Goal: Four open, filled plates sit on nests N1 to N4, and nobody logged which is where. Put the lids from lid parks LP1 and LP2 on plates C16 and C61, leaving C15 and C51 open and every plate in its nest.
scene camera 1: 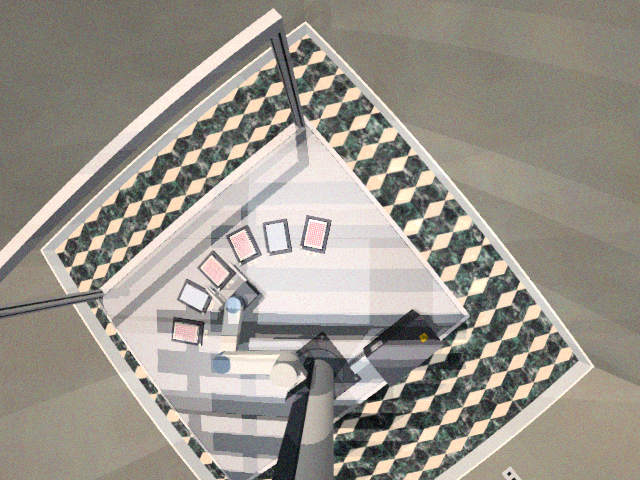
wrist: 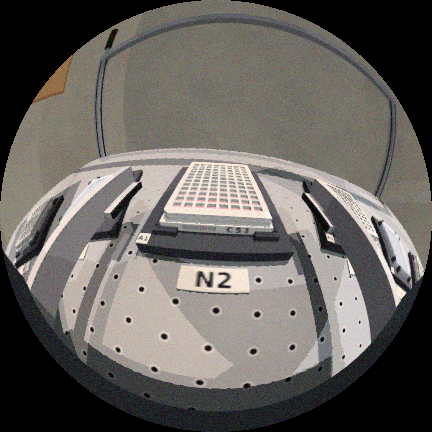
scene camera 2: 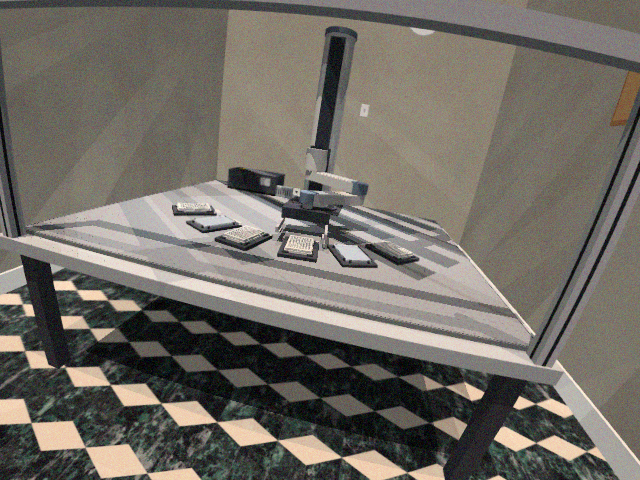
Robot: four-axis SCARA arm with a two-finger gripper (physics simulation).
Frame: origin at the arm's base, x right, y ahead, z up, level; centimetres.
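Seen in the pictures: gripper, fingertip midpoint: (scene camera 1: 218, 275) (wrist: 223, 175) (scene camera 2: 301, 233); arm's base, origin of the base link: (scene camera 1: 318, 372).
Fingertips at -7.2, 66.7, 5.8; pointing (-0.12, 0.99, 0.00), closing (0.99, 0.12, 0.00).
Offsets run from my fingertips to a thing's top centre, as dx, dy, dz. "pt": to the spot under its first point. Level surfaces: height alone.
My gripper (scene camera 1: 222, 277) (scene camera 2: 301, 235) (wrist: 223, 175) is open and empty, its fingers wide apart on either side of the near part of nest N2 (wrist: 215, 247). The open plate on N2 @[-0.9, +3.7, -1.9] (scene camera 1: 215, 269) (scene camera 2: 298, 244) (wrist: 217, 192) reads C51 on its front edge and lies level. Another open plate @[+17.9, +4.6, -1.9] (scene camera 1: 242, 244) (scene camera 2: 243, 235) (wrist: 350, 202) sits on the nest to its right in the wrist view. Two more open plates @[+48.6, -13.4, -1.9] (scene camera 1: 316, 234) @[-32.4, -10.8, -1.9] (scene camera 1: 187, 331) sit at the row's ends. Pale lids @[+33.3, -2.8, -2.8] (scene camera 1: 277, 236) @[-17.9, +0.3, -2.8] (scene camera 1: 194, 296) lie on the two lid parks. Other plates' codes are unreadable.
The six holders form an arc on the table @[dz -4.5] (scene camera 1: 320, 289). A dark box @[pt +48.7, -75.3, +6.9] (scene camera 1: 403, 343) (scene camera 2: 253, 179) stands near the arm's column (scene camera 1: 319, 413) (scene camera 2: 333, 98). A frame post @[+77.7, +35.7, +52.2] (scene camera 1: 288, 77) rises at one table corner.
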